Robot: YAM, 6 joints.
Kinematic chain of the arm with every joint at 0, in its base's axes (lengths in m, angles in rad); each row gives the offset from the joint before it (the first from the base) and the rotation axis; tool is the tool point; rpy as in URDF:
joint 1: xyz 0 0 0.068 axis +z
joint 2: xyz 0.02 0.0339 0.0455 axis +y
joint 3: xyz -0.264 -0.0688 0 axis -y
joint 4: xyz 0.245 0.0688 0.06 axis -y
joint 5: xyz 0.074 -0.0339 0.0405 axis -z
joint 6: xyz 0.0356 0 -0.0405 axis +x
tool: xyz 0 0 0 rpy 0 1.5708 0
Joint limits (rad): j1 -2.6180..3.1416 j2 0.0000..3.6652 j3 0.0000..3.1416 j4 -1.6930..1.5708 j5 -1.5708..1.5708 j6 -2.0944..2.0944
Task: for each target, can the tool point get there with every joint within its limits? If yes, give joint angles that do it. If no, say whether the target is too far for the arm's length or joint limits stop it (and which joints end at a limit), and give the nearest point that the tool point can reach.
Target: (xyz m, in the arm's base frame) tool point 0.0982 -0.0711 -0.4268
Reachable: no: joint limits stop it (at a limit: joint 2) | nearest point 0.1141 -0.0826 -0.3639 | short by 0.066 m
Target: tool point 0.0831 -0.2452 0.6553
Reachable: yes | joints -1.3766 1.8013 2.5344 0.4142 -1.2955 -1.5749
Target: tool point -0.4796 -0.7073 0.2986
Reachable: no: too far | nearest point -0.3541 -0.5223 0.2490 | short by 0.229 m
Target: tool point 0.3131 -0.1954 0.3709
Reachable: yes | joints -0.6495 1.8922 2.0064 -1.3555 -1.2500 -1.2703
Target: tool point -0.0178 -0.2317 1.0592
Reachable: no: too far | nearest point -0.0120 -0.1567 0.7241 | short by 0.343 m
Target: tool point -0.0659 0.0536 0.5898
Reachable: yes | joints 2.2694 1.2179 2.3468 -1.3053 -0.4653 -1.3828
